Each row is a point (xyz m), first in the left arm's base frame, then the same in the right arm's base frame.
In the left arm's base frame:
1: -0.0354 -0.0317 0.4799
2: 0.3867 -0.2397 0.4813
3: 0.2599 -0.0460 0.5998
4: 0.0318 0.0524 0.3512
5: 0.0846 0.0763 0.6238
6: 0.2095 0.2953 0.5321
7: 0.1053 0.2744 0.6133
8: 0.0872 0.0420 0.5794
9: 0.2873 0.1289 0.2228
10: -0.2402 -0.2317 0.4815
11: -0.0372 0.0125 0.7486
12: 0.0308 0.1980 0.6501
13: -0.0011 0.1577 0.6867
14: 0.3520 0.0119 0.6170
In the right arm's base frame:
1: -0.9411 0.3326 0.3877
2: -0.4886 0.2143 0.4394
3: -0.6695 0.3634 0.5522
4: -0.8763 0.4431 0.2794
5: -0.8686 0.4445 0.5580
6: -0.7822 0.6933 0.5070
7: -0.8898 0.6426 0.5682
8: -0.8525 0.4169 0.5118
9: -0.6278 0.5837 0.2012
10: -1.0962 0.0970 0.3388
11: -0.9901 0.3433 0.6554
12: -0.9505 0.5490 0.5857
13: -0.9778 0.4991 0.6130
14: -0.5953 0.4360 0.5890

